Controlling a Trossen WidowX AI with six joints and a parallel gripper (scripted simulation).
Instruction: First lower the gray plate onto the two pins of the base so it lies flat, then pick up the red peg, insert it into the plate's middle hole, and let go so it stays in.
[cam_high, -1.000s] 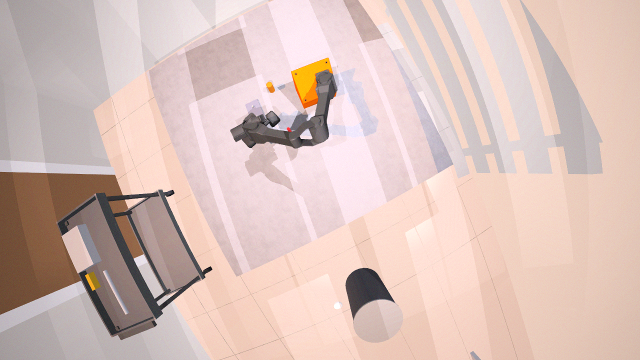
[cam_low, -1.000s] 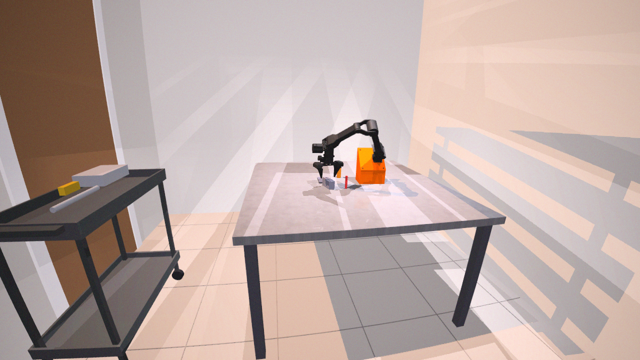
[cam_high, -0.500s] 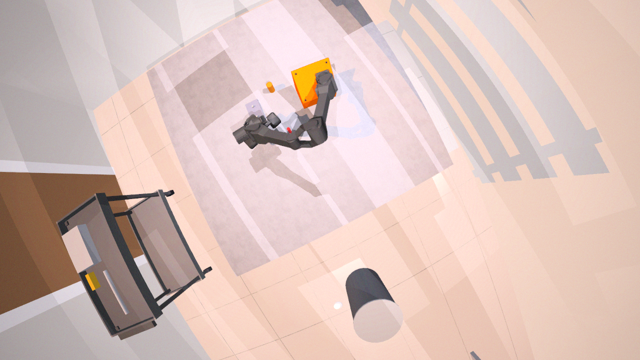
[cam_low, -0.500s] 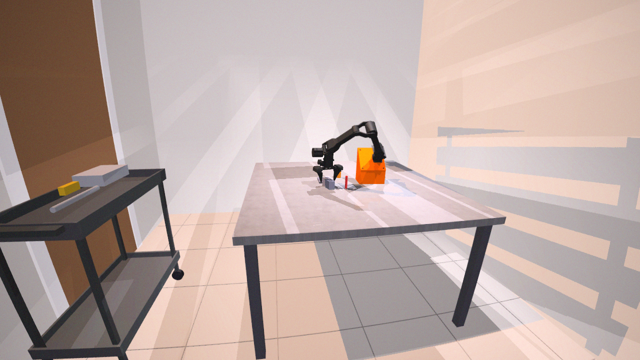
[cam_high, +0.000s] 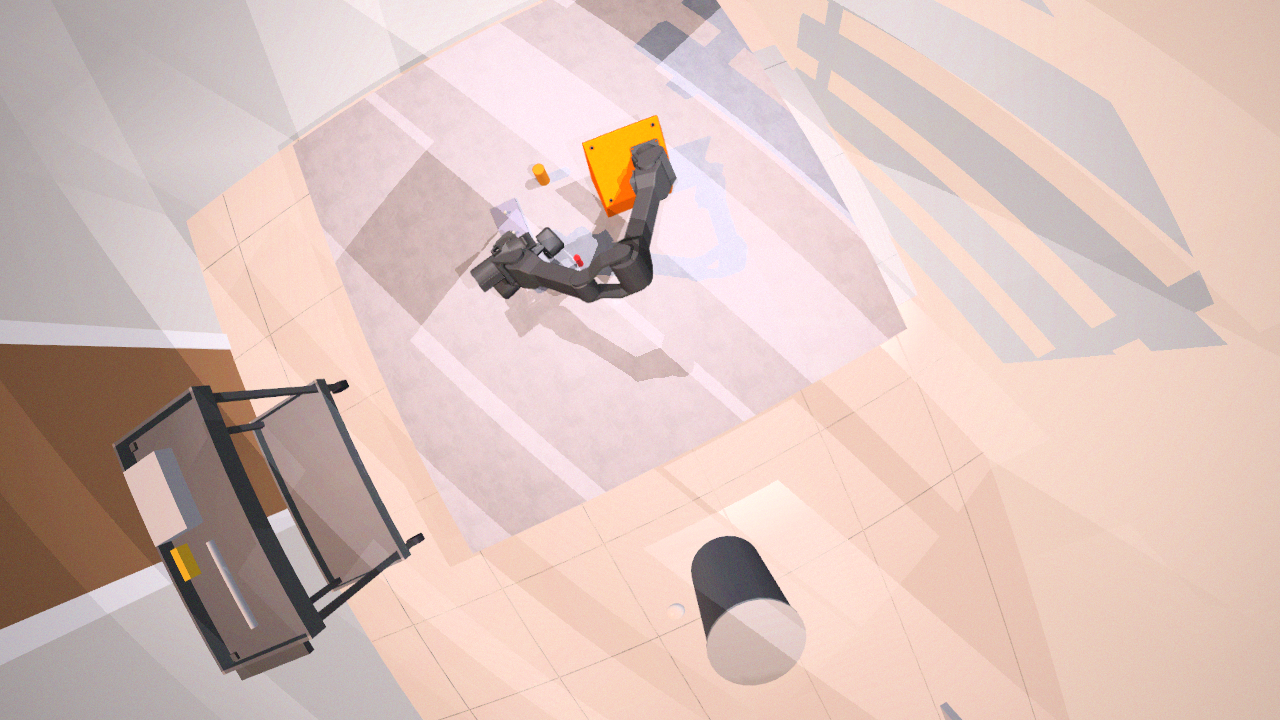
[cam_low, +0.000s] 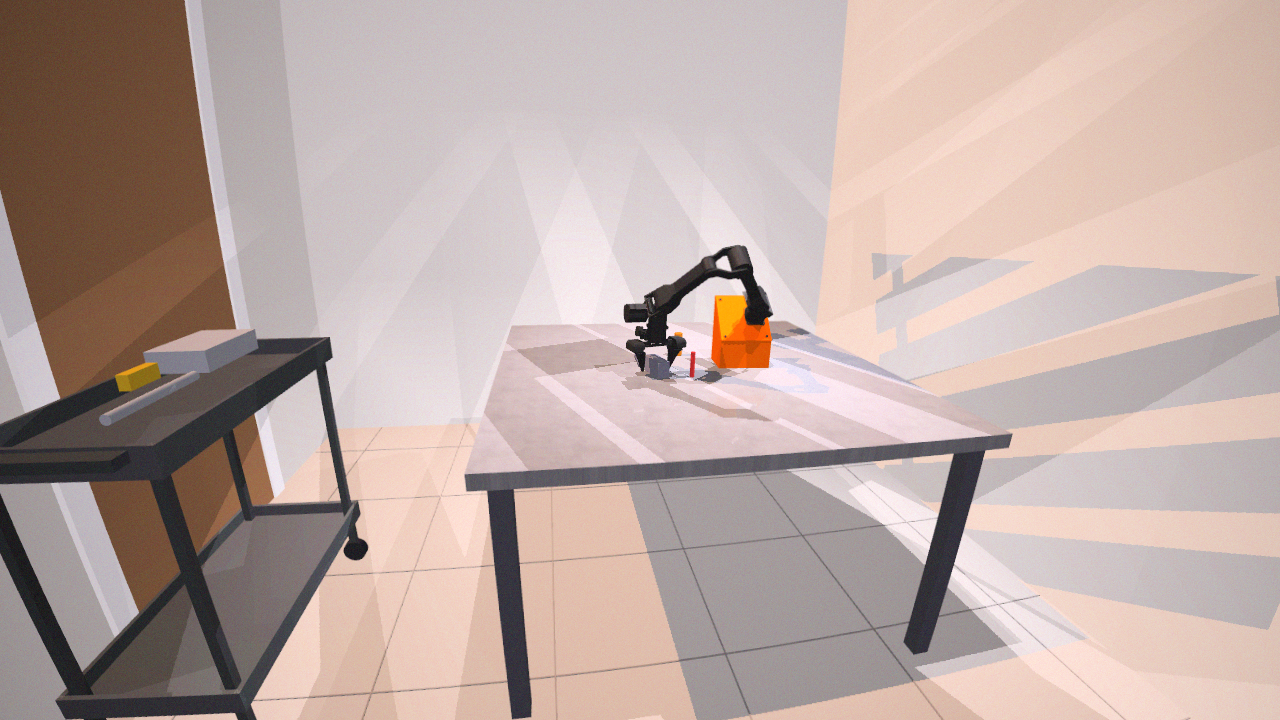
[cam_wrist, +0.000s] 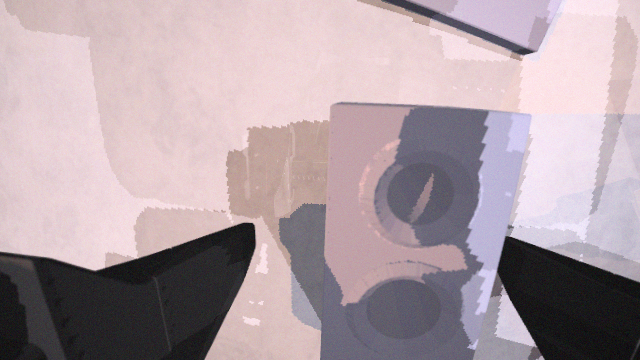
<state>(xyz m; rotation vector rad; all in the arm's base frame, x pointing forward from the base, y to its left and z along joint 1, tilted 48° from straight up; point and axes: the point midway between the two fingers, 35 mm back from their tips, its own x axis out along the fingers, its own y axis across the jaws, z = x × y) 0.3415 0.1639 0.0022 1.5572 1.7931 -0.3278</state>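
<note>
The gray base is 20 mm ahead of my gripper tip and 140 mm to the right of it. Also, from my gripper tip: orange cylinder: 100 mm behind, 210 mm to the right, 30 mm above; then gray plate: 20 mm above; then red peg: 110 mm behind, 30 mm to the left, 30 mm above.
</note>
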